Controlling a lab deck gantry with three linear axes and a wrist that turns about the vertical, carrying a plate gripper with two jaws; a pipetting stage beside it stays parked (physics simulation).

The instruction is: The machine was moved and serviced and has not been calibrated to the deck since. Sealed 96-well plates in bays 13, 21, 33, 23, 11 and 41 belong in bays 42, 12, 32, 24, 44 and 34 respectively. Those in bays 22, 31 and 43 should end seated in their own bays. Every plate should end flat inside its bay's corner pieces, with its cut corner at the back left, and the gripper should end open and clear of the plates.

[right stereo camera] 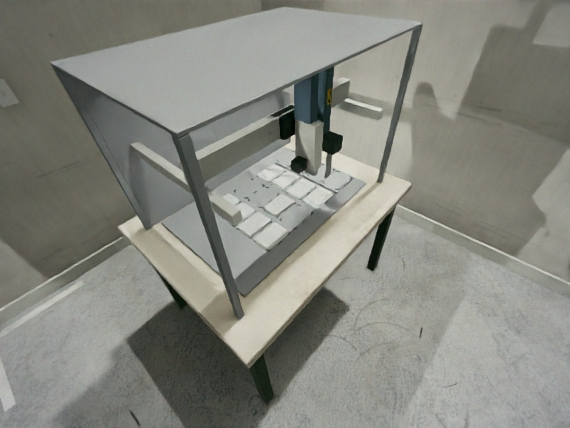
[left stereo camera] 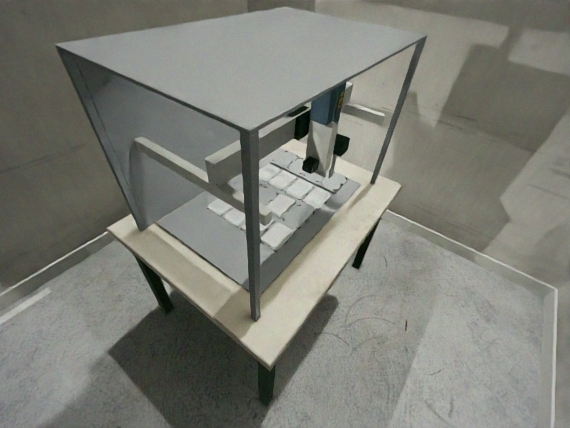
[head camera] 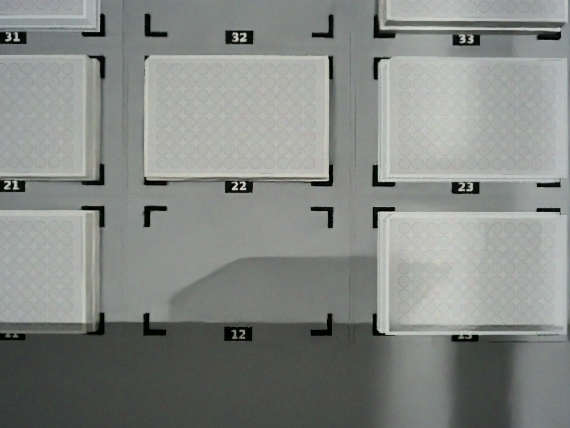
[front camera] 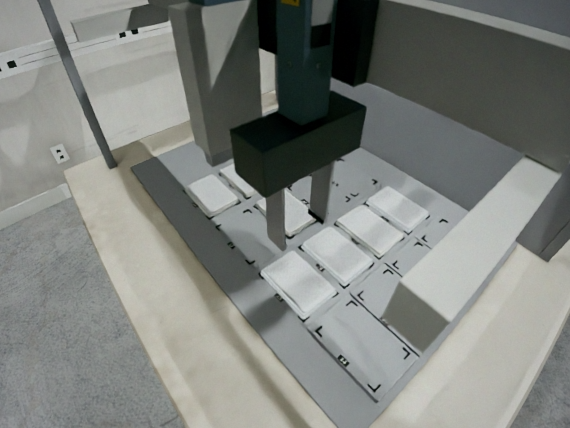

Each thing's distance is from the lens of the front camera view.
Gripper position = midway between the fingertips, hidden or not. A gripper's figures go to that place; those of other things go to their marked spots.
my gripper (front camera: 297,229): 0.50 m
bay 14 (front camera: 375,355): 0.57 m
